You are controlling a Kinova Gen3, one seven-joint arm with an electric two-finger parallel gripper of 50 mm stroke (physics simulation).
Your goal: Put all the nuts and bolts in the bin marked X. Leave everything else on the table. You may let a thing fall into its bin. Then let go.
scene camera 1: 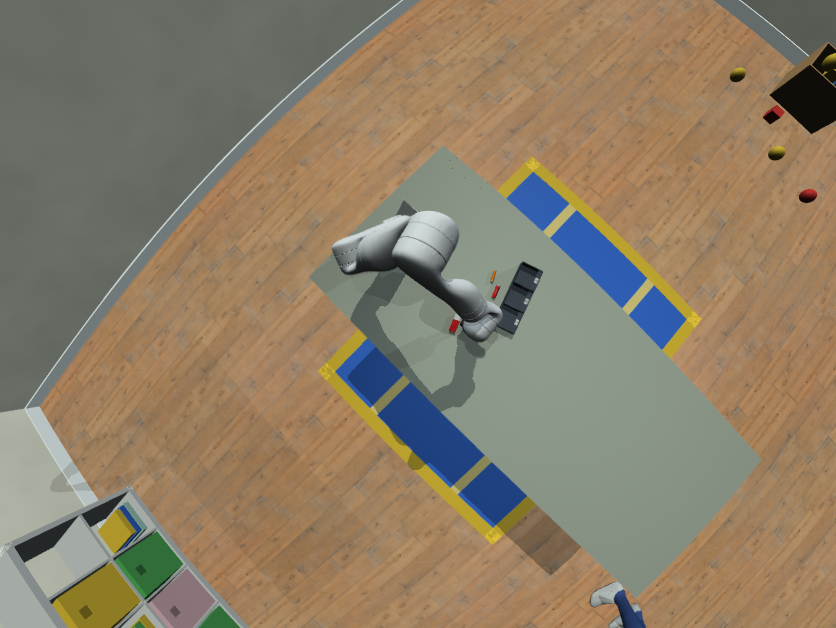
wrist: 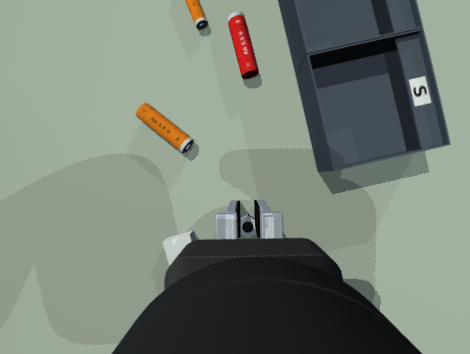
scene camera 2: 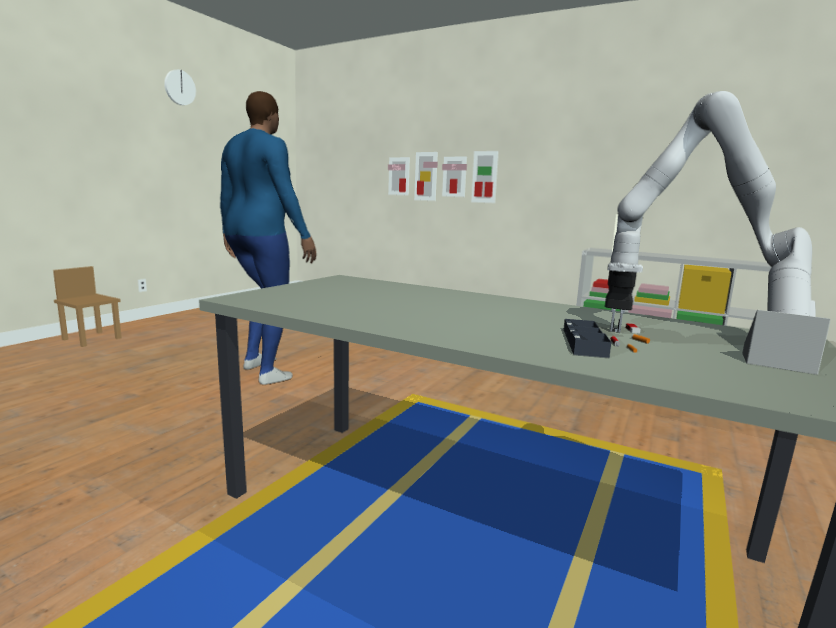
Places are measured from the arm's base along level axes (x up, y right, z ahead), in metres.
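Where they show: gripper, fingertip midpoint: (wrist: 247, 213) (scene camera 2: 615, 331); arm's base at its link origin: (scene camera 2: 788, 333).
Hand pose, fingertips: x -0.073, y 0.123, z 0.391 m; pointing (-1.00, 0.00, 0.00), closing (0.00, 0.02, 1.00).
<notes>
Things, the pixels of their top centre, and the offset from my fingertips. "*": a spot on its surface instead.
- grey hex nut at its top centre: (wrist: 247, 227) dx +0.006, dy +0.010, dz +0.000 m
- dark bin tray at its top centre: (scene camera 2: 586, 327) (scene camera 1: 519, 297) dx +0.037, dy -0.163, dz +0.080 m
- label S at a spot on its surface: (wrist: 420, 91) * dx +0.026, dy -0.086, dz +0.127 m
- red battery at its top centre: (wrist: 242, 40) (scene camera 1: 496, 291) dx +0.012, dy -0.138, dz +0.002 m
- white object at its top centre: (scene camera 2: 633, 326) (scene camera 1: 455, 323) dx +0.011, dy +0.047, dz -0.050 m
- pale block at a spot on its surface: (wrist: 178, 245) * dx +0.011, dy +0.022, dz -0.056 m
My gripper (wrist: 247, 213) (scene camera 2: 615, 329) is shut on a grey hex nut (wrist: 247, 227), its dark hole showing between the fingertips. The fingers point down, low over the table beside the bins; whether the nut touches the table I cannot tell. In scene camera 1 the arm hides the gripper. The dark bin tray (wrist: 311, 117) (scene camera 2: 592, 350) has three compartments in a row. The end one nearest the gripper in the wrist view carries the label S (wrist: 420, 91). An X label cannot be read in these views. No bolt can be made out.
An orange battery (wrist: 165, 127), another orange battery (wrist: 195, 10) and a red battery (wrist: 243, 45) (scene camera 1: 496, 291) lie beside the tray. A red and white object (scene camera 1: 454, 326) (scene camera 2: 631, 327) lies near the gripper. A pale block (wrist: 178, 245) shows partly behind the gripper housing. A person (scene camera 2: 256, 189) stands beyond the table.
</notes>
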